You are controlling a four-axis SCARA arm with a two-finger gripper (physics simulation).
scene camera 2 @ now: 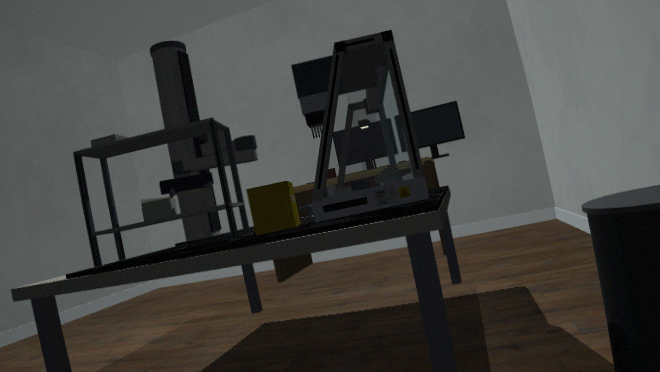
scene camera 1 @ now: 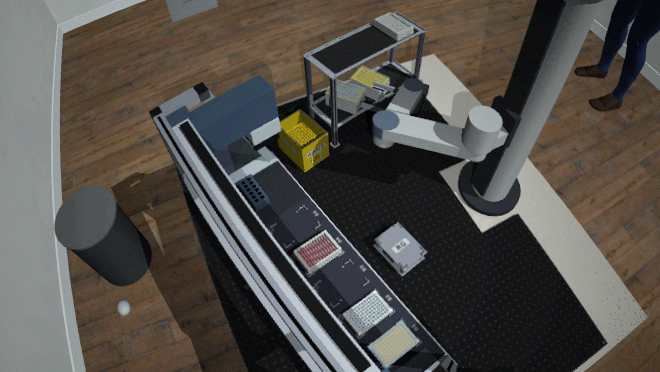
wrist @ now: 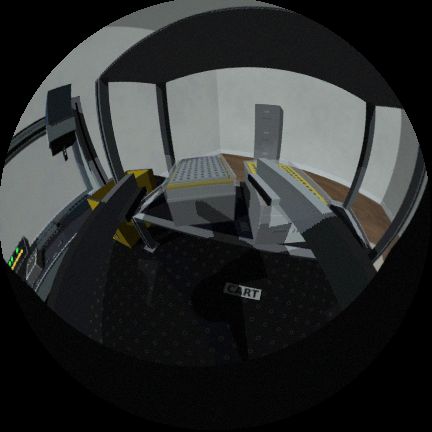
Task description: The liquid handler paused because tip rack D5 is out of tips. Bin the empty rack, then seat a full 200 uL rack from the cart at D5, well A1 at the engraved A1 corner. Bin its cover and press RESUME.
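Frame: origin at the arm's base, x ahead, y left, z up, level; metres.
Seen in the pictures: gripper, fingertip midpoint: (scene camera 2: 192,187) (scene camera 1: 367,93) (wrist: 194,171); arm's base, link origin: (scene camera 1: 489,187).
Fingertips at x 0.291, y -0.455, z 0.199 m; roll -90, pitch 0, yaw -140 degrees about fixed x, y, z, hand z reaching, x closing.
Observation:
Pixels of each thing's top centre, then the offset from my fingertips to it. "pt": a spot on its surface instead.
- yellow-topped rack, top centre: (wrist: 281,169) (scene camera 2: 158,197) (scene camera 1: 370,76) 0.064 m back, 0.097 m right, 0.015 m down
- grey-topped rack with yellow edging, top centre: (wrist: 198,162) (scene camera 2: 195,190) (scene camera 1: 345,89) 0.056 m ahead, 0.072 m right, 0.018 m down
- yellow rack, top centre: (scene camera 1: 303,136) 0.266 m ahead, 0.007 m left, 0.095 m down
- yellow waste bin, top centre: (wrist: 116,182) (scene camera 2: 270,185) (scene camera 1: 301,128) 0.270 m ahead, 0.004 m left, 0.051 m down
- Slot D5, surface spot: (scene camera 1: 297,224) pt 0.422 m ahead, 0.314 m left, 0.128 m down
- pale rack, top centre: (scene camera 2: 113,139) (scene camera 1: 393,22) 0.172 m back, 0.125 m right, 0.195 m up
- red-topped rack, top centre: (scene camera 1: 317,250) (scene camera 2: 349,186) 0.407 m ahead, 0.439 m left, 0.097 m down
- grey RG box, top centre: (scene camera 1: 401,244) (scene camera 2: 299,206) 0.156 m ahead, 0.527 m left, 0.131 m down
My gripper (wrist: 194,171) is open and empty, low in front of the cart (scene camera 1: 334,107) (scene camera 2: 86,200). In the wrist view its right finger overlaps the yellow-topped rack (wrist: 302,183) (scene camera 1: 370,77); contact cannot be told. A grey-topped rack with yellow edging (wrist: 202,171) (scene camera 1: 345,94) stands on the lower shelf, beyond and between the fingertips, apart from them. Both seem to have clear covers. A yellow rack (scene camera 1: 302,136) lies in the yellow waste bin (scene camera 1: 292,148) (scene camera 2: 272,207). Slot D5 (scene camera 1: 297,224) shows bare deck and corner brackets. The RESUME button cannot be made out.
A pale rack (scene camera 1: 392,27) (scene camera 2: 106,141) stands on the cart's top shelf, above the gripper. Cart posts stand on either side. A red-topped rack (scene camera 1: 319,251) sits at D4. A grey RG box (scene camera 1: 400,257) stands on the mat beside the deck. The bin is left of the cart.

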